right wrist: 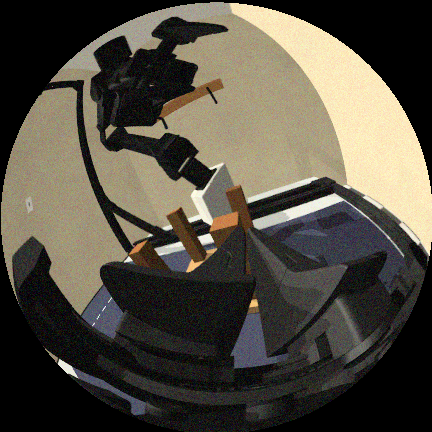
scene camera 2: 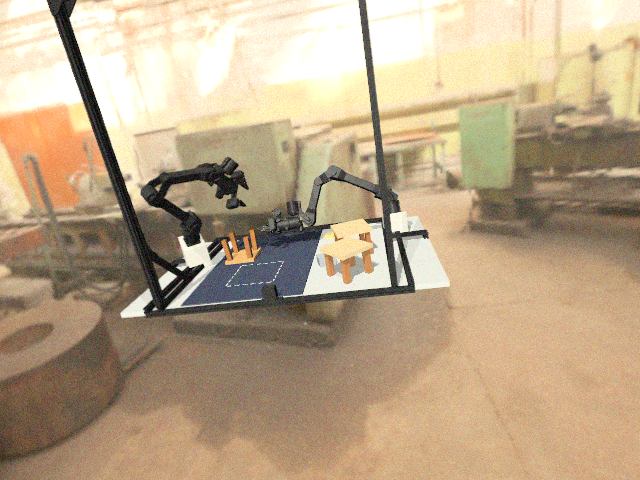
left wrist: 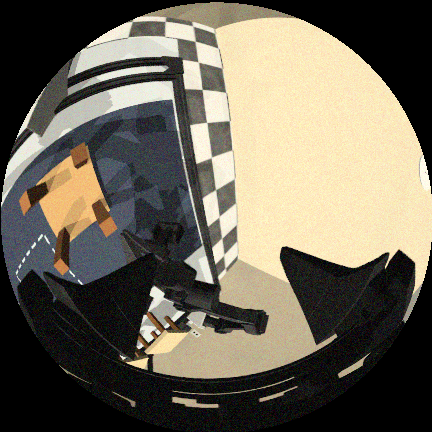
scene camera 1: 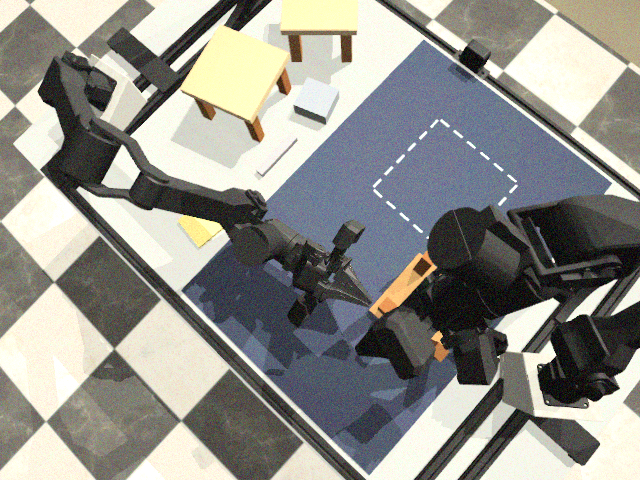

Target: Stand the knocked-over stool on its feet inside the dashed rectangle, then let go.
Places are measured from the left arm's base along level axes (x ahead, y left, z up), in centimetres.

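Pixels of known places: left gripper, between the fingertips: [right wrist: 209,50] [scene camera 2: 246,197] [left wrist: 218,257]; right gripper, between the fingertips: [right wrist: 243,233] [scene camera 2: 257,229] [left wrist: 122,231] [scene camera 1: 371,303]; left arm's base, origin of its link: [right wrist: 205,179] [scene camera 2: 192,240] [scene camera 1: 561,386]; right arm's base, origin of its link: [scene camera 2: 393,214] [left wrist: 205,320] [scene camera 1: 98,89].
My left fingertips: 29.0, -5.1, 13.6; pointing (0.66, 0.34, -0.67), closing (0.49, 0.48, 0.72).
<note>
For each thing: its top centre in the pictures, then the offset to it from my left fingertips, as dx, dy, dz. "spot": a spot on its surface instead.
- orange wooden stool, centre of its top: [right wrist: 188,213] [left wrist: 61,215] [scene camera 1: 435,303] [scene camera 2: 238,234] -9.8, -5.5, -14.6
- dashed rectangle, a spot on its surface: [scene camera 1: 374,186] [scene camera 2: 283,262] spot: +0.6, -27.4, -26.1
- grey box, centre of its top: [scene camera 1: 316,96] [scene camera 2: 325,255] +13.2, -43.7, -23.0
- pale strip, centre of its top: [scene camera 1: 276,153] +19.9, -32.2, -25.0
- yellow block, centre of its top: [scene camera 1: 202,221] +32.6, -17.5, -25.4
- small black box, a spot on its surface: [scene camera 1: 474,55] [scene camera 2: 269,286] spot: -16.6, -54.3, -21.7
The orange wooden stool [scene camera 1: 405,283] [scene camera 2: 241,256] [left wrist: 75,192] lies upside down on the blue mat, seat flat and legs up, outside the dashed rectangle [scene camera 1: 374,187] [scene camera 2: 282,262] [left wrist: 43,235]. The left arm hides part of it in scene camera 1. My left gripper [scene camera 2: 244,195] [left wrist: 218,257] is open and empty, high above the stool. My right gripper [scene camera 1: 370,303] [scene camera 2: 264,228] [right wrist: 243,233] is shut and empty. Its tips appear by the seat's near end in scene camera 1 and overlap the legs in the right wrist view; contact cannot be told.
Two upright stools [scene camera 1: 235,74] [scene camera 1: 319,15] stand off the mat. A grey box [scene camera 1: 316,98], a pale strip [scene camera 1: 277,156] and a yellow block [scene camera 1: 199,230] lie near them. A small black box [scene camera 1: 474,55] [scene camera 2: 269,291] sits on the frame edge beyond the rectangle.
</note>
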